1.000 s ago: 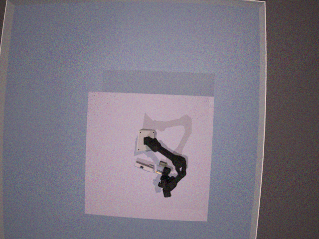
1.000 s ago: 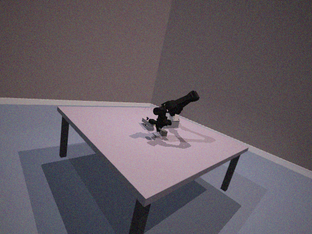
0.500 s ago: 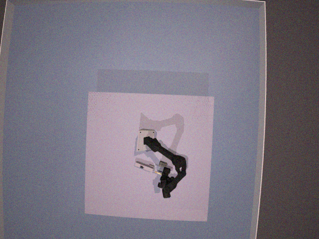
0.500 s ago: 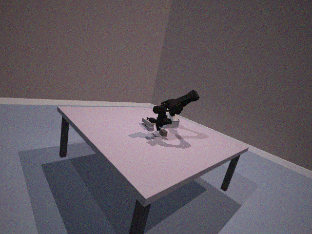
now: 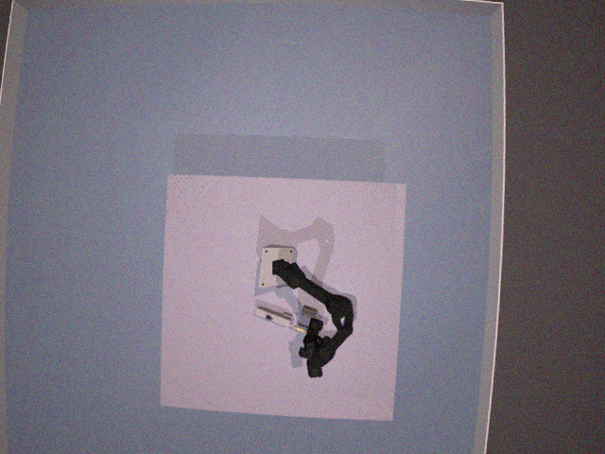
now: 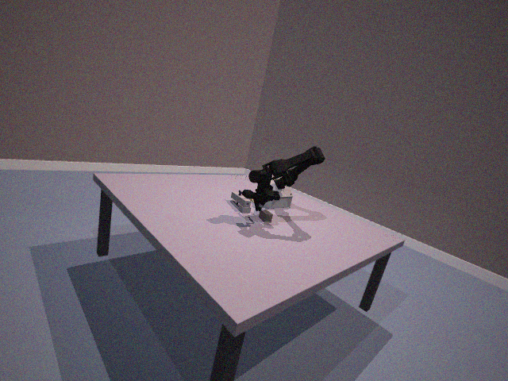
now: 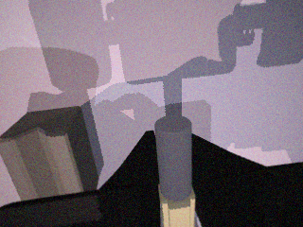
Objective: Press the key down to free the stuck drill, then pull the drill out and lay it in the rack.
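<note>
The tan rack is 8 cm behind my gripper tip, 4 cm below it and 1 cm to the right of it. The rest, counted from my gripper tip: drill (4 cm to the right, 3 cm above, 1 cm behind); then pale long fixture block (19 cm to the right, 6 cm behind, 2 cm below).
</note>
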